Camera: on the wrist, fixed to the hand. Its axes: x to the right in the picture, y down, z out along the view.
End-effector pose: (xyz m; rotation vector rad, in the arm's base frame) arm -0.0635 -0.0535 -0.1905 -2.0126 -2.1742 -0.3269
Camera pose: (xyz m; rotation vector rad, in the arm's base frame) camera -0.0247 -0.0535 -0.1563 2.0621 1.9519 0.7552
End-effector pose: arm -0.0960 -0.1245 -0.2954 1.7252 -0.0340 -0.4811
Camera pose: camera -0.0703 -0.1053 -0.2548 1.2343 -0.0159 -0.4538
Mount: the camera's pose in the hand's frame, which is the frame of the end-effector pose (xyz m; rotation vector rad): 0.0059 0.0404 -0.0318 -0.4810 -0.0630 0.0630
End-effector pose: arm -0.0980 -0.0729 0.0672 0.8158 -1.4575 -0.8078
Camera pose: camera -0.0674 -0.0579 0.1062 0.3809 -1.2611 -1.0875
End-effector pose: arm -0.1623 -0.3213 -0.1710 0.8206 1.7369 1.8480
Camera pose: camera -0.1863 -0.3433 -0.1308 0.7302 1.1615 2.1315
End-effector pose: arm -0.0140 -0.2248 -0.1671 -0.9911 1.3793 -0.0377
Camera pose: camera -0.0593 -0.2210 -0.1919 -1.3311 1.3896 0.3855
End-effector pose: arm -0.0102 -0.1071 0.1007 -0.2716 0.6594 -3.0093
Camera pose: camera -0.0214 -0.1312 0.0563 -0.3515 1.3496 -2.7259
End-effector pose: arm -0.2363 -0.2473 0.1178 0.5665 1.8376 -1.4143
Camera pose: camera -0.2199 -0.2056 0.0918 0.3252 1.9963 -0.8889
